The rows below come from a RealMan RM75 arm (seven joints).
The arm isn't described. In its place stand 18 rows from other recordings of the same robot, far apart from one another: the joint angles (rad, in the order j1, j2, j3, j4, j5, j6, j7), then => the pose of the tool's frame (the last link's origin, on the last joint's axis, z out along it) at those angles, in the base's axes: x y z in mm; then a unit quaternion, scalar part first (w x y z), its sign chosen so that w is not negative.
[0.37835, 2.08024, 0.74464, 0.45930, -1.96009, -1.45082, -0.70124] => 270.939, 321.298, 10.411, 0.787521, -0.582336, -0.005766, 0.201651
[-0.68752, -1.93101, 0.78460, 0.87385, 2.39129, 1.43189, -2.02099] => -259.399, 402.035, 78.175, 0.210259, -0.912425, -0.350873, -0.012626
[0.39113, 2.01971, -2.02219, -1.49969, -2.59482, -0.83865, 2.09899] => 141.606, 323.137, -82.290, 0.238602, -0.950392, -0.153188, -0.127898
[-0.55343, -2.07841, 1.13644, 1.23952, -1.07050, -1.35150, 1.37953] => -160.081, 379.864, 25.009, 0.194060, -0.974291, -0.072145, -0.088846
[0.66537, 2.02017, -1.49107, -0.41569, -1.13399, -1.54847, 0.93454] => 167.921, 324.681, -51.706, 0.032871, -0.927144, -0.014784, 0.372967
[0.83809, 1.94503, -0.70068, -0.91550, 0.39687, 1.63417, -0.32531] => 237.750, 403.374, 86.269, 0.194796, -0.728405, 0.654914, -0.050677
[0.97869, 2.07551, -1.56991, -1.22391, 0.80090, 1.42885, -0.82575] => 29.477, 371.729, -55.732, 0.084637, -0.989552, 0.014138, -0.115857
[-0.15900, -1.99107, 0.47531, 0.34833, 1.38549, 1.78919, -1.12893] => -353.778, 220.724, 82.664, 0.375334, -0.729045, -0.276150, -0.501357
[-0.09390, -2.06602, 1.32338, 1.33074, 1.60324, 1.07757, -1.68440] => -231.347, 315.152, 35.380, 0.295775, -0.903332, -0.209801, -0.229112
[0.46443, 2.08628, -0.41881, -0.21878, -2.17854, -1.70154, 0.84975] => 280.749, 243.092, -58.175, 0.081204, -0.920616, 0.162061, 0.345843
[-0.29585, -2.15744, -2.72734, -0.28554, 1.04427, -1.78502, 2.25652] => -310.280, 260.802, 63.997, 0.502780, -0.596566, -0.184889, -0.597609
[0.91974, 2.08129, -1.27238, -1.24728, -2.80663, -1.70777, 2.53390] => 117.999, 394.703, 19.639, 0.195890, -0.911586, 0.256232, -0.254917
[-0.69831, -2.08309, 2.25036, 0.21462, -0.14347, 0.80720, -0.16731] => -233.969, 377.710, -103.638, 0.383677, -0.907934, -0.024034, -0.166942
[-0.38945, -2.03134, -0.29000, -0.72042, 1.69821, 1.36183, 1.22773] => -231.070, 292.634, -59.739, 0.707922, -0.690214, 0.120758, -0.088706
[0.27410, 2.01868, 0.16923, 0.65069, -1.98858, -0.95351, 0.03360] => 280.099, 226.373, -134.212, 0.386221, -0.814537, 0.330137, 0.279950
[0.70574, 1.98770, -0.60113, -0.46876, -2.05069, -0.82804, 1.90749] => 306.954, 434.246, 39.951, 0.370798, -0.756631, 0.498913, 0.202743
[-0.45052, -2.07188, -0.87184, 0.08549, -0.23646, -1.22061, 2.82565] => -350.085, 284.559, -52.187, 0.430177, -0.863703, -0.171550, -0.198835
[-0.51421, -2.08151, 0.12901, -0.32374, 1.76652, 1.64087, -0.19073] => -222.906, 273.096, -66.680, 0.386668, -0.762224, -0.112004, -0.506910
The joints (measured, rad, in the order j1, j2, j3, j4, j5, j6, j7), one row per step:
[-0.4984, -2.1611, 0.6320, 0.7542, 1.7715, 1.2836, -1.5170]
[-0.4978, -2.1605, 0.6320, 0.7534, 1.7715, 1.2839, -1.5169]
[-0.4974, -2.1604, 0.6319, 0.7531, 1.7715, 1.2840, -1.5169]
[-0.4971, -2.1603, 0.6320, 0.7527, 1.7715, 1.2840, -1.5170]
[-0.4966, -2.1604, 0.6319, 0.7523, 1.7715, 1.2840, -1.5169]
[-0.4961, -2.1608, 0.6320, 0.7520, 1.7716, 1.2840, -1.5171]
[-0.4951, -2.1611, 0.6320, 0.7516, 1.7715, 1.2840, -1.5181]
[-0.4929, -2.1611, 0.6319, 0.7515, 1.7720, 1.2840, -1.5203]
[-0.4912, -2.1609, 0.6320, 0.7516, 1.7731, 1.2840, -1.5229]
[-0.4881, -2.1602, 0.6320, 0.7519, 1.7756, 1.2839, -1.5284]
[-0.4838, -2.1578, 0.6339, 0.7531, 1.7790, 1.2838, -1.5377]
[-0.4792, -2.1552, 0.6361, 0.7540, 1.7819, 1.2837, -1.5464]
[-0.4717, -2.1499, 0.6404, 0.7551, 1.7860, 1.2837, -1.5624]
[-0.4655, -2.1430, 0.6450, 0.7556, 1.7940, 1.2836, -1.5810]
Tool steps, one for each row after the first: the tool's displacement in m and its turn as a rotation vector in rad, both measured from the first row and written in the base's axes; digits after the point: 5 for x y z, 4 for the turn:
[-0.00037, -0.00019, 0.00006, -0.0004, 0.0000, 0.0007]
[-0.00057, -0.00032, 0.00004, -0.0005, -0.0001, 0.0012]
[-0.00072, -0.00042, -0.00002, -0.0008, -0.0003, 0.0017]
[-0.00093, -0.00060, -0.00013, -0.0011, -0.0006, 0.0024]
[-0.00106, -0.00080, -0.00039, -0.0017, -0.0011, 0.0031]
[-0.00140, -0.00112, -0.00058, -0.0024, -0.0023, 0.0049]
[-0.00226, -0.00173, -0.00064, -0.0035, -0.0036, 0.0086]
[-0.00298, -0.00221, -0.00067, -0.0051, -0.0042, 0.0119]
[-0.00442, -0.00304, -0.00058, -0.0081, -0.0053, 0.0184]
[-0.00639, -0.00403, -0.00001, -0.0130, -0.0055, 0.0271]
[-0.00846, -0.00509, 0.00059, -0.0177, -0.0055, 0.0357]
[-0.01193, -0.00676, 0.00184, -0.0260, -0.0065, 0.0505]
[-0.01556, -0.00821, 0.00319, -0.0373, -0.0049, 0.0664]

